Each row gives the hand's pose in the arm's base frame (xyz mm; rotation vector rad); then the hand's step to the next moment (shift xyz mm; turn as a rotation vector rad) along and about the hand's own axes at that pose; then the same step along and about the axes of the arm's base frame.
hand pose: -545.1 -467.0 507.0 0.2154 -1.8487 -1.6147
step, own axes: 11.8 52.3 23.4 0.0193 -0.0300 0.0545
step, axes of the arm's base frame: -7.0 24.6 52.6 -0.0548 0.0278 -0.0216
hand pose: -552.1 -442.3 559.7 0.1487 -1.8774 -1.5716
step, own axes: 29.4 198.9 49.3 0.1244 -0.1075 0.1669
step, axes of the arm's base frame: 14.8 79.5 190.6 -0.2228 0.0491 -0.0531
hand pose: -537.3 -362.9 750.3 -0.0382 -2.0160 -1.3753
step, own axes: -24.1 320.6 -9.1 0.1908 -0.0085 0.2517
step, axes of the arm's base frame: 146.9 141.5 248.7 -0.2792 0.1405 0.0463
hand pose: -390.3 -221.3 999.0 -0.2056 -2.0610 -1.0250
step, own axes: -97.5 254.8 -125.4 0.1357 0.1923 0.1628
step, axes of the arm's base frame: 256.0 95.2 124.6 -0.0976 0.2185 0.1569
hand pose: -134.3 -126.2 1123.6 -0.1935 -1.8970 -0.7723
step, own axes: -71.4 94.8 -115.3 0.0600 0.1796 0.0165
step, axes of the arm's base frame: 164.0 20.4 8.4 0.0426 0.1376 0.1240
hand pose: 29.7 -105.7 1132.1 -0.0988 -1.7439 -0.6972
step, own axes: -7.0 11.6 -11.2 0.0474 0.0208 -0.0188
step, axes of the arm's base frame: 16.5 5.9 -0.3 0.0105 -0.0061 0.0537
